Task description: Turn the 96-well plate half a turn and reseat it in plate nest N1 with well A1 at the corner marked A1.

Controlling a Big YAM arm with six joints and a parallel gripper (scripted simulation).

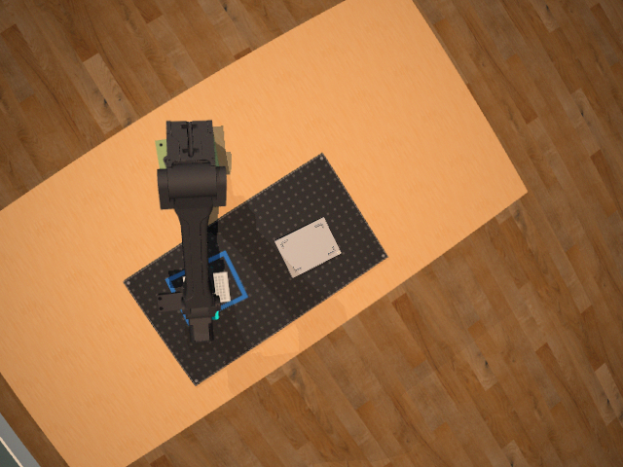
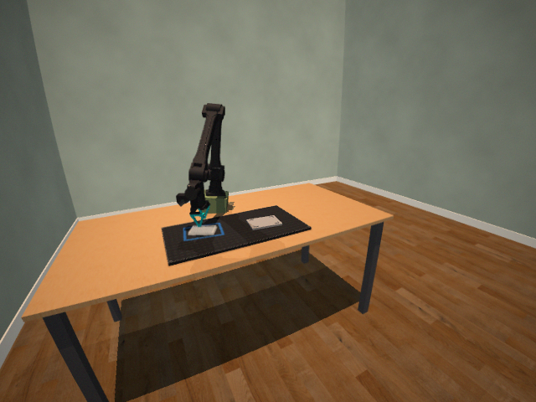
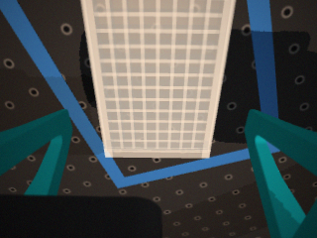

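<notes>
Right now my hand is 50 mm above the 96-well plate. The rest, counted from my hand: plate nest N1 (320 mm to the left, 50 mm below, 10 mm ahead).
</notes>
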